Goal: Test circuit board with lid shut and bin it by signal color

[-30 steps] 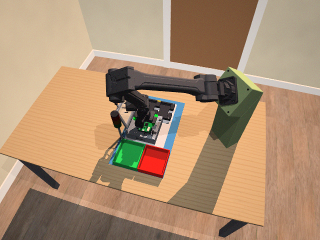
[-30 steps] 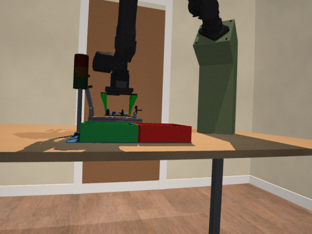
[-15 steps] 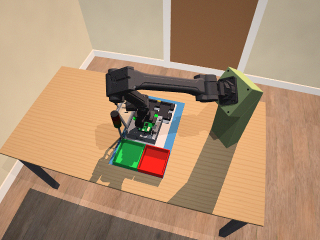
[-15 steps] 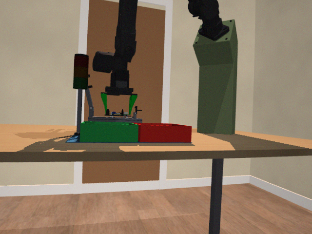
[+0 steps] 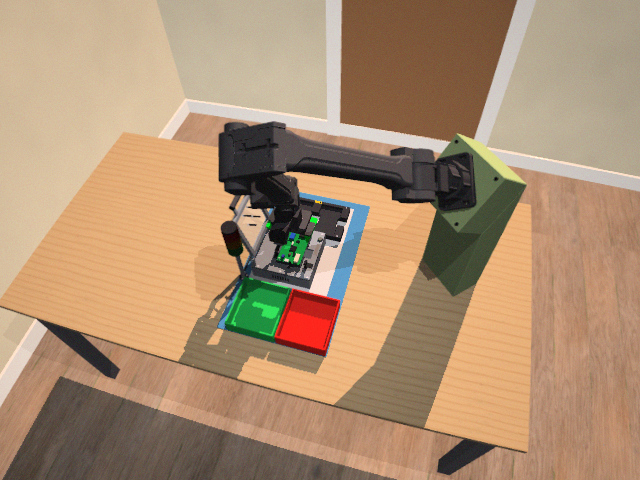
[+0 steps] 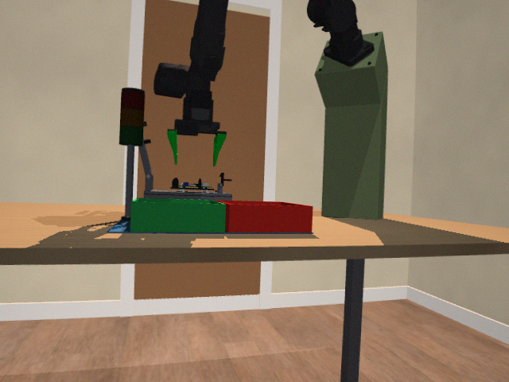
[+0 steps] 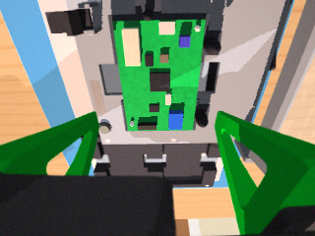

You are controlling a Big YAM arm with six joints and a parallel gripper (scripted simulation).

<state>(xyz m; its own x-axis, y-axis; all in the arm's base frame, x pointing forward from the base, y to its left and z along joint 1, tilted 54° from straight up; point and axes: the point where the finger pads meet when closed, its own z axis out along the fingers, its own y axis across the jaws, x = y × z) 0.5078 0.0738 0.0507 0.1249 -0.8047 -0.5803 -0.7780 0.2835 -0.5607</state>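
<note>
My hand is 6 cm above the green circuit board and 1 cm to the right of it. Also, from my hand: latch hook 7 cm behind, 5 cm to the left, 4 cm below; then tester plate 6 cm below, 1 cm to the left, 1 cm ahead; then tester lid 12 cm ahead, 5 cm above, 3 cm to the left.
</note>
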